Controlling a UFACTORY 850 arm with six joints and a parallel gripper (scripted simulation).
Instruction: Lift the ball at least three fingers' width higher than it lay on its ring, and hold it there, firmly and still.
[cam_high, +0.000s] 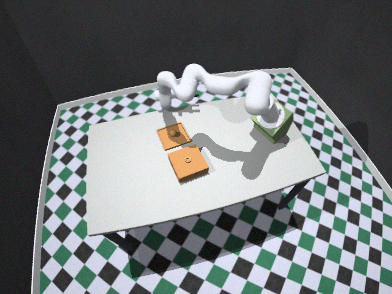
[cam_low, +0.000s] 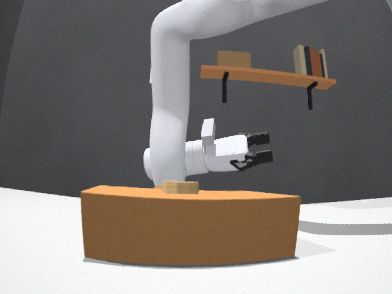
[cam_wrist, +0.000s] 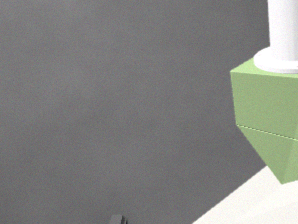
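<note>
My gripper is now 180 mm short of the ball, 320 mm to the right of it and 120 mm above it. Also, from my hand: block 100 mm ahead, 560 mm to the left, 110 mm below.
</note>
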